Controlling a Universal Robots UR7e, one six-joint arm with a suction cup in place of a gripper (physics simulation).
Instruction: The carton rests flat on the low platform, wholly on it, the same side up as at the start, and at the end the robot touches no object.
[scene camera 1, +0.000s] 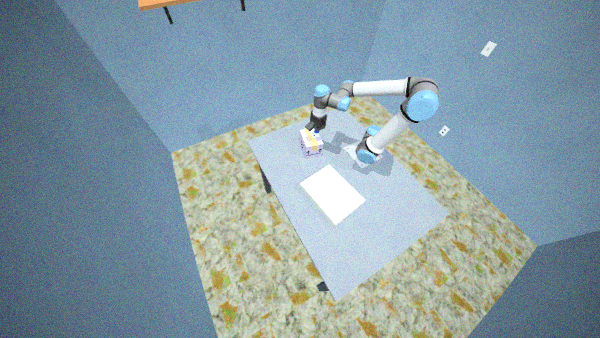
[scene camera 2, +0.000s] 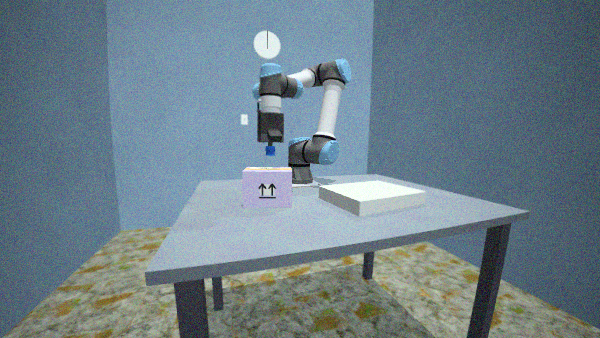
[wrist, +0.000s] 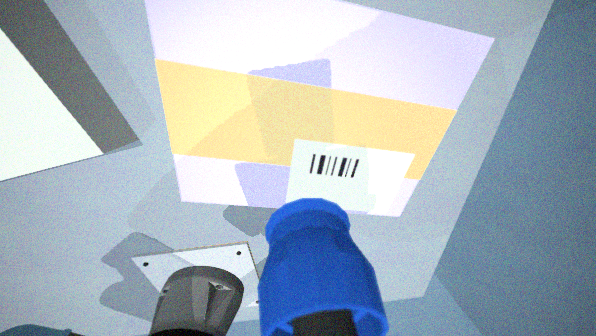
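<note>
The lilac carton stands upright on the table, with a yellow tape band and a barcode label on top and two up arrows on its side. My gripper, a blue suction cup, points down above the carton's top. In the second scene view a gap shows between the cup and the carton. The cup is off and holds nothing. The low white platform lies on the table apart from the carton, to its right in the second scene view.
The grey table bears the carton, the platform and my arm's base. The base stands behind the carton and platform in the second scene view. An orange shelf is on the wall in the first scene view.
</note>
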